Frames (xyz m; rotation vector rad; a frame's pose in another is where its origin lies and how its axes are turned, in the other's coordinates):
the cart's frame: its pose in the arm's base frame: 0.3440 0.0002 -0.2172 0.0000 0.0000 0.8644
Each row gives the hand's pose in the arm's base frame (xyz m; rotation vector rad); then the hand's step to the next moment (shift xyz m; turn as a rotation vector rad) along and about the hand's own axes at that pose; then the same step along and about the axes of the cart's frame.
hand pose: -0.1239 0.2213 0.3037 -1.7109 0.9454 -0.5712
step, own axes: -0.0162 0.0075 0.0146 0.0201 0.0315 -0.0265
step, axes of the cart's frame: 0.0151 0.0137 -0.0107 -0.0390 -0.0091 -0.0222
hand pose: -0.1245 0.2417 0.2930 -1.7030 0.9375 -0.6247
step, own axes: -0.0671 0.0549 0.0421 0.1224 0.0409 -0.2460
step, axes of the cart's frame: 0.0404 0.0609 -0.0628 -0.2705 -0.0529 0.0348
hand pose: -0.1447 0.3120 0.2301 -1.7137 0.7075 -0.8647
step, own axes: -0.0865 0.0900 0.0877 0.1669 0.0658 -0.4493
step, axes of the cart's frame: 0.0811 0.0440 -0.1215 -0.4782 -0.0417 0.0602
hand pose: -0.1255 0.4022 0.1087 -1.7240 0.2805 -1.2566
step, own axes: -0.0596 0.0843 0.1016 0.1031 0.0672 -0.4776
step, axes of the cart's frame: 0.0942 -0.0322 -0.1052 -0.4926 0.0139 0.0204
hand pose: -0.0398 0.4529 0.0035 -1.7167 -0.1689 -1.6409
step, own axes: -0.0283 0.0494 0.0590 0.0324 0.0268 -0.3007
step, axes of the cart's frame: 0.0534 -0.0473 -0.0404 -0.3014 0.0350 -0.0102
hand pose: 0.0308 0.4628 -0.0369 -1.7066 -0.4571 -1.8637
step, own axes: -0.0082 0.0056 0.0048 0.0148 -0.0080 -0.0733
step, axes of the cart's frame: 0.0048 -0.0057 -0.0081 -0.0717 0.0220 0.0061
